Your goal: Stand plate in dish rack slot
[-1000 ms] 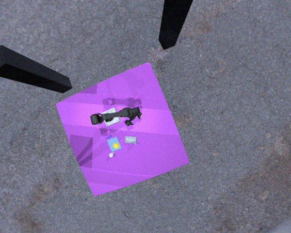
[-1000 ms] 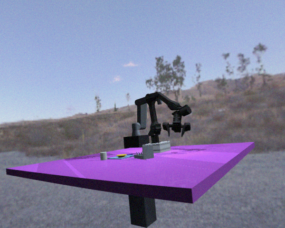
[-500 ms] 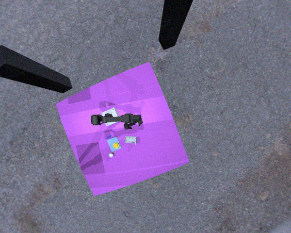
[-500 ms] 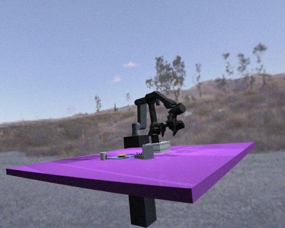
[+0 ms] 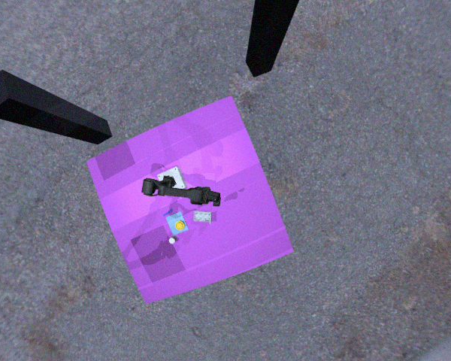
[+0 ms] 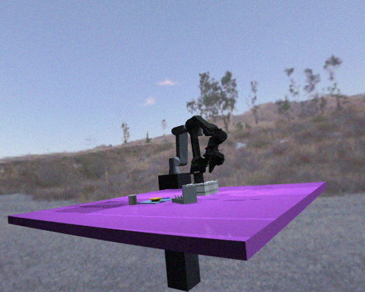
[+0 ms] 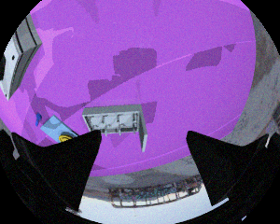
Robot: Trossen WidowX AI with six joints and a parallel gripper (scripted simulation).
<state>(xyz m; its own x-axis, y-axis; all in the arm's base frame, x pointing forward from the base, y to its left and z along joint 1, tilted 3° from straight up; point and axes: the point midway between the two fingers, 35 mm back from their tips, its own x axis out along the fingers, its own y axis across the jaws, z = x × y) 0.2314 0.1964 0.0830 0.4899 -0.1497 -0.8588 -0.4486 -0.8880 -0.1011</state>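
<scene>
My gripper tip is 70 mm short of the yellow plate, 280 mm to the left of it and 110 mm above it. Also, from my gripper tip: light-blue mat: 50 mm ahead, 300 mm to the right, 130 mm below; then grey dish rack: 70 mm ahead, 90 mm to the right, 100 mm below.
</scene>
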